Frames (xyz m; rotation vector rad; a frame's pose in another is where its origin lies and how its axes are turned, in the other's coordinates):
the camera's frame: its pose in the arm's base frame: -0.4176 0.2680 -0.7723 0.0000 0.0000 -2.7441
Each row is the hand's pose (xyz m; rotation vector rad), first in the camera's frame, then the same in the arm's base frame.
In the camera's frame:
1: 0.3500 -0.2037 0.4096 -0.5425 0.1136 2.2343
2: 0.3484 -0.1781 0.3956 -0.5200 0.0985 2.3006
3: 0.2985 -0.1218 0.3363 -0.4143 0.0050 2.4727
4: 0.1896 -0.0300 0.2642 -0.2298 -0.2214 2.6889
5: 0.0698 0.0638 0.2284 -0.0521 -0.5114 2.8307
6: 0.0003 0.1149 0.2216 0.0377 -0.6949 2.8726
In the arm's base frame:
1: -0.8192 0.3203 -0.3627 0.0034 0.4473 -0.4568
2: -0.8078 0.2973 -0.3767 -0.0049 0.4204 -0.3958
3: -0.7400 0.2648 -0.4360 -0.0587 0.3106 -0.2431
4: -0.6040 0.2223 -0.5081 -0.1897 0.1313 -0.0391
5: -0.4573 0.1822 -0.5439 -0.3547 -0.0346 0.1273
6: -0.3734 0.1619 -0.5507 -0.4590 -0.1186 0.2024

